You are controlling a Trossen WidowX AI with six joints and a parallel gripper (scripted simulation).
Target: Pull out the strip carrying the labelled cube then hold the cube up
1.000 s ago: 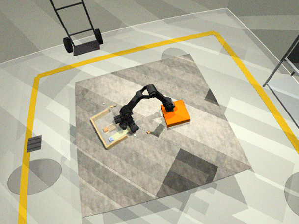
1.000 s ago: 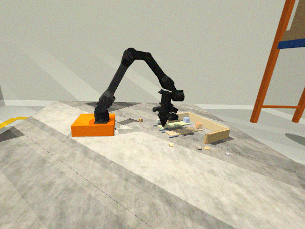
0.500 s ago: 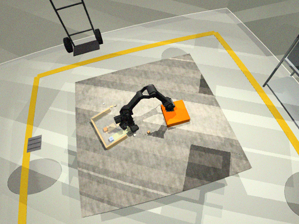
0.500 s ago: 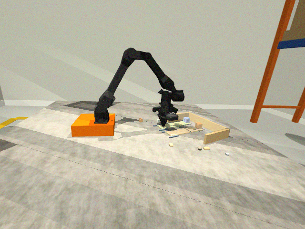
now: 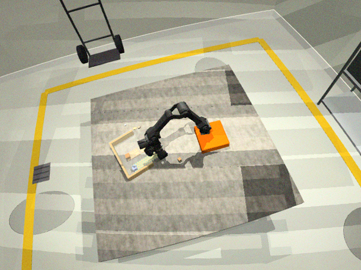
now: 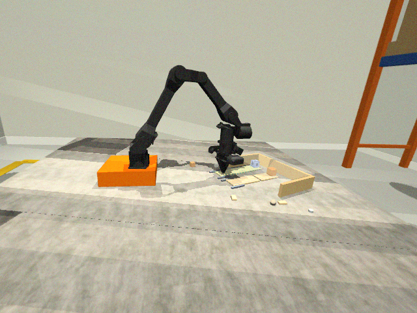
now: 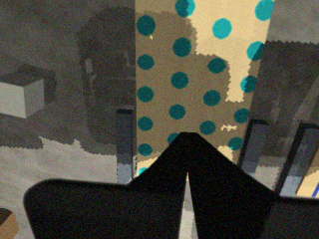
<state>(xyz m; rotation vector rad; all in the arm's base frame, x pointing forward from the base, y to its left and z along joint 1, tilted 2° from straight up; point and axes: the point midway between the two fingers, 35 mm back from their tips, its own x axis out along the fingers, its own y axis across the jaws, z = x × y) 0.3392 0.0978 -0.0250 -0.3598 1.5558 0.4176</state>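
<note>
Now: gripper tip 90 mm to the right of the white block and 20 mm past it. Round my gripper tip: brown cube: 140 mm behind, 80 mm to the left.
</note>
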